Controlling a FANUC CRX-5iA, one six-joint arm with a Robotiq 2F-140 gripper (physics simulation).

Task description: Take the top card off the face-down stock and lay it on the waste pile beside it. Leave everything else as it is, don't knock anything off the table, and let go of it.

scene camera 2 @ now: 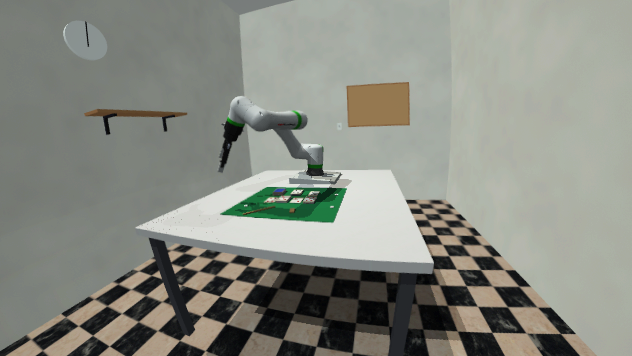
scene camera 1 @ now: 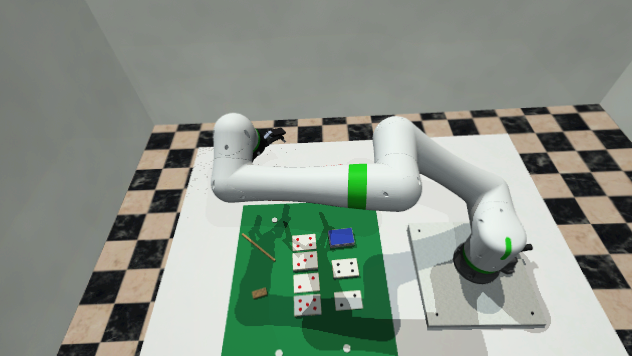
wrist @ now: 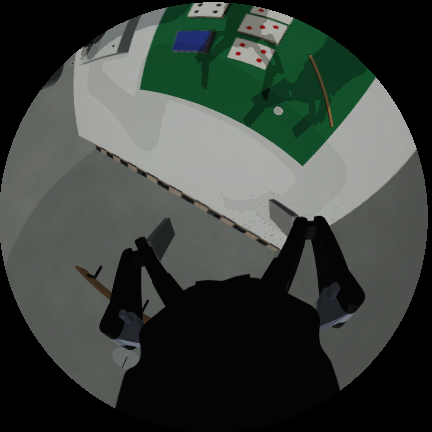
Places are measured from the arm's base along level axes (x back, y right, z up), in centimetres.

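Pixels of known places: gripper, between the fingertips: [scene camera 2: 220, 164] [scene camera 1: 268, 153] [wrist: 219, 217]; arm's base, origin of its link: [scene camera 2: 315, 174] [scene camera 1: 475, 262].
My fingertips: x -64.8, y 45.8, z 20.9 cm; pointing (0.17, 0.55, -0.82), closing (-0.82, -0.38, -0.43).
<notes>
Ahead of a thing's pixels: the offset from my fingertips to its top centre. Level surfaces: height alone.
The face-down stock @(dx +22.0, dy -26.8, dz -22.1 cm) [scene camera 1: 341, 237] [scene camera 2: 279, 191] [wrist: 192, 41] is a low stack with a blue top on the green mat @(dz -24.2 cm) [scene camera 1: 250, 335] [scene camera 2: 320, 215] [wrist: 165, 75]. A face-up white card pile with four black pips @(dx +20.9, dy -38.8, dz -22.9 cm) [scene camera 1: 345, 268] [scene camera 2: 297, 192] [wrist: 209, 9] lies beside it. A row of face-up cards with red pips @(dx +6.6, dy -41.4, dz -23.8 cm) [scene camera 1: 306, 283] lies on its other side. My gripper [scene camera 1: 280, 137] [scene camera 2: 220, 169] [wrist: 219, 217] is open and empty. It hangs high and tilted near the far edge of the table, well away from the stock. Its fingers are small in both scene views.
A card with two black pips @(dx +19.5, dy -49.9, dz -23.8 cm) [scene camera 1: 348, 300], a thin wooden stick @(dx -9.3, dy -24.4, dz -23.5 cm) [scene camera 1: 258, 247] [scene camera 2: 259, 210] [wrist: 323, 90], a small brown block @(dx -9.7, dy -42.2, dz -23.4 cm) [scene camera 1: 259, 293] [scene camera 2: 292, 210] and white discs @(dx -2.2, dy -13.6, dz -23.8 cm) [scene camera 1: 274, 220] [wrist: 278, 110] are on the mat. The arm's base plate [scene camera 1: 435, 300] stands on the white table @(dz -24.4 cm) [scene camera 1: 175, 300] [scene camera 2: 300, 245].
</notes>
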